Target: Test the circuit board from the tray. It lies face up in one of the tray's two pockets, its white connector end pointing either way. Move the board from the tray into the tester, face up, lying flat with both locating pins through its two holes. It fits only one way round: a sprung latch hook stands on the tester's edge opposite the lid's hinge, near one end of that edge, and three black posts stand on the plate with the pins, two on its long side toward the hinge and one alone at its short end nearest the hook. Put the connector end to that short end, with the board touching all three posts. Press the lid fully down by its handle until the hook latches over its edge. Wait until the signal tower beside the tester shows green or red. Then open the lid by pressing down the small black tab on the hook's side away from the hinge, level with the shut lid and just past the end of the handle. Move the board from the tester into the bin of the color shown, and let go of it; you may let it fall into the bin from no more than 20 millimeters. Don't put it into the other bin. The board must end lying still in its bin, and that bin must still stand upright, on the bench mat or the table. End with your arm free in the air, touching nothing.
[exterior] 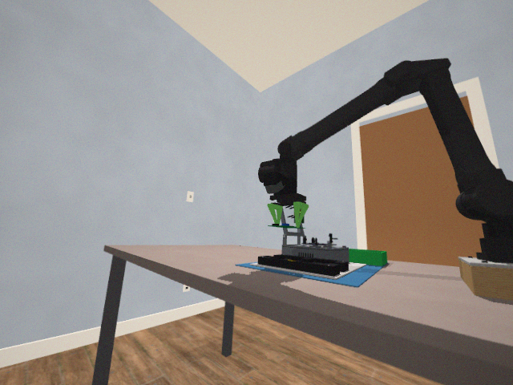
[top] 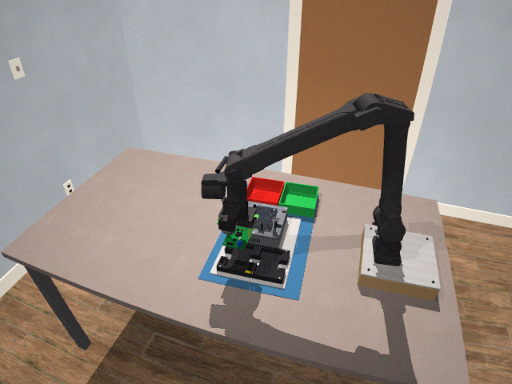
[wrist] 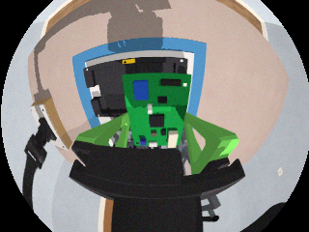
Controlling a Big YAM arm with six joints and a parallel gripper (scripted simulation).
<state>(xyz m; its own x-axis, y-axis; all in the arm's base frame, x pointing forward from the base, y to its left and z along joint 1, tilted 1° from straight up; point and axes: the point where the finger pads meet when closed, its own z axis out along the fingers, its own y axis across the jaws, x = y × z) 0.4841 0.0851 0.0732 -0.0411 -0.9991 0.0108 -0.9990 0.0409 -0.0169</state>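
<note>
My hand is 4 cm past the tester plate, 16 cm to the left of it and 5 cm above it. Also, from my hand: red bin: 1 cm behind, 37 cm to the right, 11 cm below; then green circuit board: right at my hand; then tester lid: 8 cm ahead, 17 cm to the right, 6 cm above.
</note>
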